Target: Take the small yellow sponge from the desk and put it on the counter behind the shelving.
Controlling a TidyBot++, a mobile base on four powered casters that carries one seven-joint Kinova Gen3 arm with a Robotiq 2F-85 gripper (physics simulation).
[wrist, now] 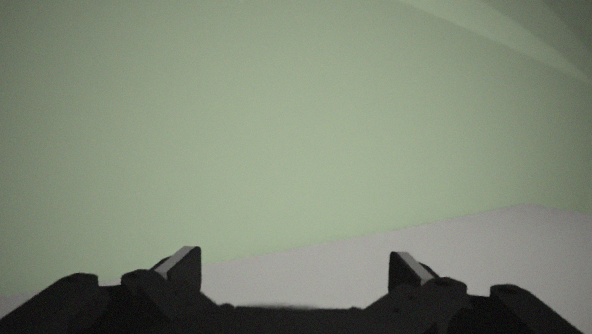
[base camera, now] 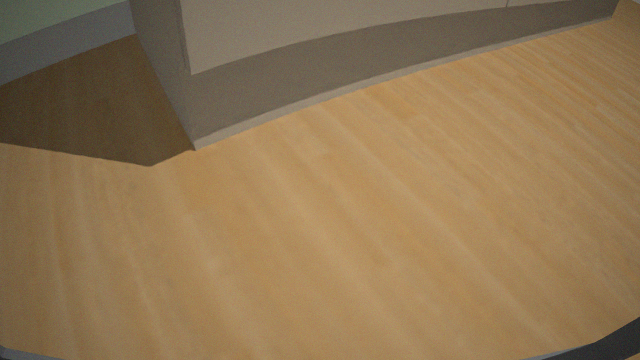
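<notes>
My gripper is open at the bottom of the wrist view, its two fingertips wide apart with nothing between them. Beyond and below the fingers a pale grey surface shows, which looks like the counter top. The yellow sponge does not show in the wrist view or in the base camera view. The desk and the shelving do not show in a way that I can make out.
A pale green wall fills most of the wrist view behind the grey surface. In the base camera view a beige cabinet with a recessed grey-brown base stands on the wooden floor. A shadowed stretch of floor lies left of its corner.
</notes>
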